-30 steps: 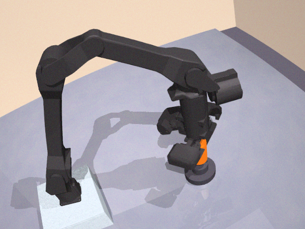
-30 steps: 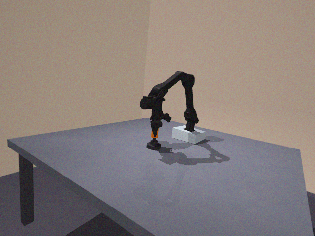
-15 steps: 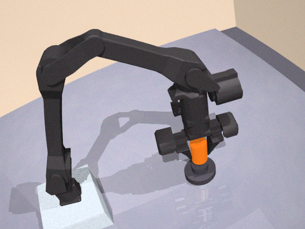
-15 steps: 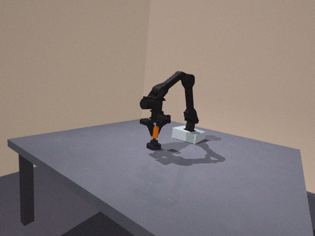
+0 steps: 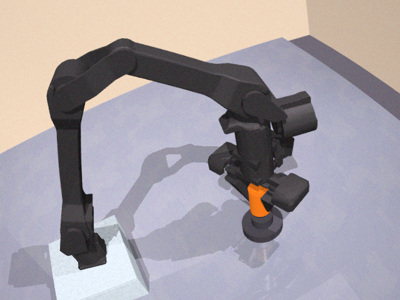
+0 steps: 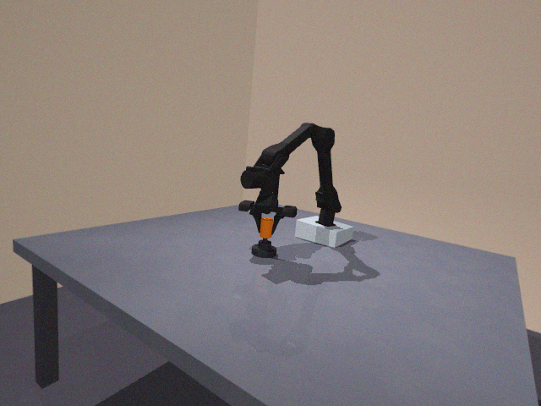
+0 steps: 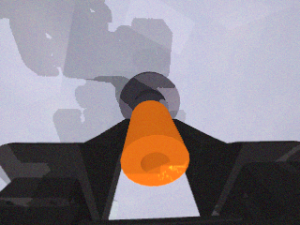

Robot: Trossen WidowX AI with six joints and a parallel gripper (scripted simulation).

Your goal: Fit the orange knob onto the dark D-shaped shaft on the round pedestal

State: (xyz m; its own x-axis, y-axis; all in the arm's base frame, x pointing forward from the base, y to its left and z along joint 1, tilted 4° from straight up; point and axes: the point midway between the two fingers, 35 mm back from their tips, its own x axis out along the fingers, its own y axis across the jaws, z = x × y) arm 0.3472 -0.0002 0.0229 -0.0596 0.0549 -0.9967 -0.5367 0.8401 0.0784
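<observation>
Now: gripper tip 2 cm below the orange knob. Round my gripper tip: round dark pedestal (4 cm below).
</observation>
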